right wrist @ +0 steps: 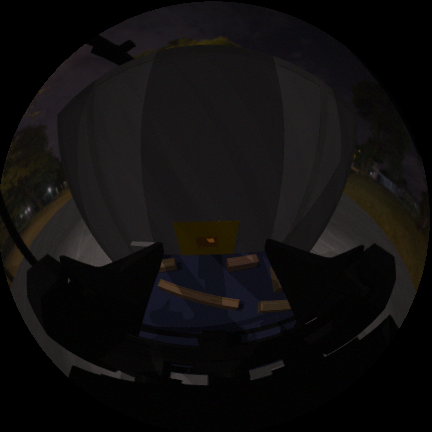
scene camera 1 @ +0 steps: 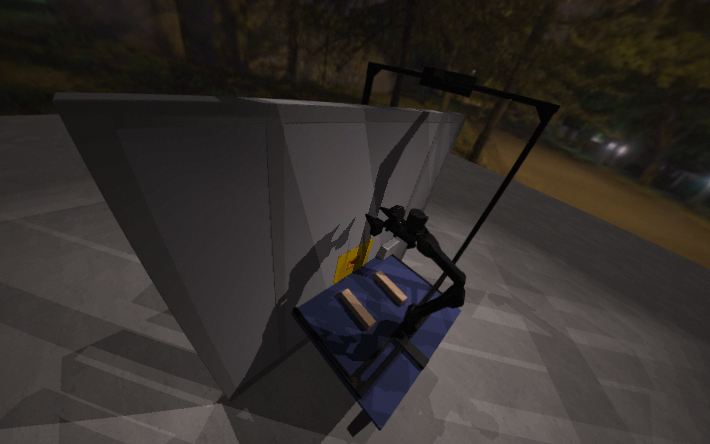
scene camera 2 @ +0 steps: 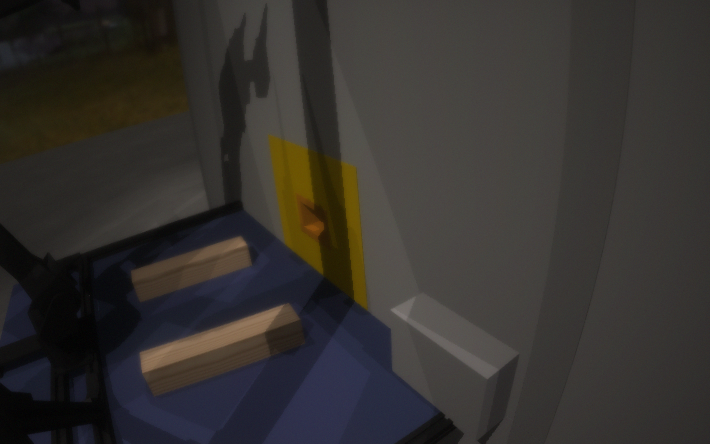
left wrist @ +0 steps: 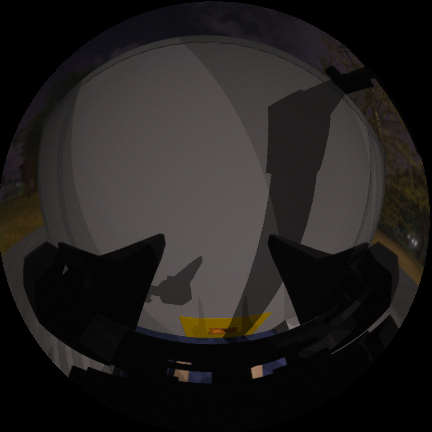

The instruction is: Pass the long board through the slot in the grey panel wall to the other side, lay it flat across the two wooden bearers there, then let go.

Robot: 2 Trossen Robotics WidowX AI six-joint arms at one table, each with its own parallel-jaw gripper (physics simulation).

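Places are measured from the left arm's base along level axes (x left, y back, z up), in metres.
Pixels of known places: left gripper, between the fingertips: (scene camera 1: 373, 210) (left wrist: 217, 240); right gripper, between the fingertips: (right wrist: 214, 246); left arm's base, origin of its link: (scene camera 1: 408, 328) (scene camera 2: 73, 357); right arm's base, origin of its link: (right wrist: 213, 341).
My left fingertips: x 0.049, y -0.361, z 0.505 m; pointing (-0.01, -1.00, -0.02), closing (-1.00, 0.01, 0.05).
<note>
For each thing: its top centre in the pictures, then the offset to it from my left fingertips. "*": a spot on its surface instead. Level surfaces: height alone.
- long board, centre of its top: (right wrist: 195, 294) dy -0.361, dx -0.108, dz -0.462 m
- grey block, a spot on its surface: (scene camera 2: 455, 335) * dy -0.044, dx -0.399, dz -0.425 m
- bearers' table, height of its surface: dz -0.525 m
The long board (right wrist: 198, 295) lies on the blue table on the right gripper's side of the grey wall (scene camera 1: 324, 183) (scene camera 2: 445, 157) (left wrist: 160, 150) (right wrist: 215, 125). The slot opens in a yellow panel (scene camera 1: 341, 268) (scene camera 2: 290, 172) (left wrist: 194, 327) (right wrist: 185, 232). On the other side, two wooden bearers, one (scene camera 1: 358, 308) (scene camera 2: 191, 268) and another (scene camera 1: 390, 287) (scene camera 2: 222, 348), lie apart on the table. My left gripper (scene camera 1: 374, 212) (left wrist: 217, 240) is open and empty, above the table near the wall. My right gripper (right wrist: 214, 246) is open and empty, facing the wall, behind and above the board.
Several shorter wooden pieces, including one (right wrist: 242, 262) near the wall and one (right wrist: 274, 306) nearer the gripper, lie around the board. A grey block (scene camera 1: 389, 249) (scene camera 2: 455, 335) adjoins the wall at the edge of the bearers' table (scene camera 1: 324, 308) (scene camera 2: 314, 397). A black frame (scene camera 1: 502, 193) rises over that table.
</note>
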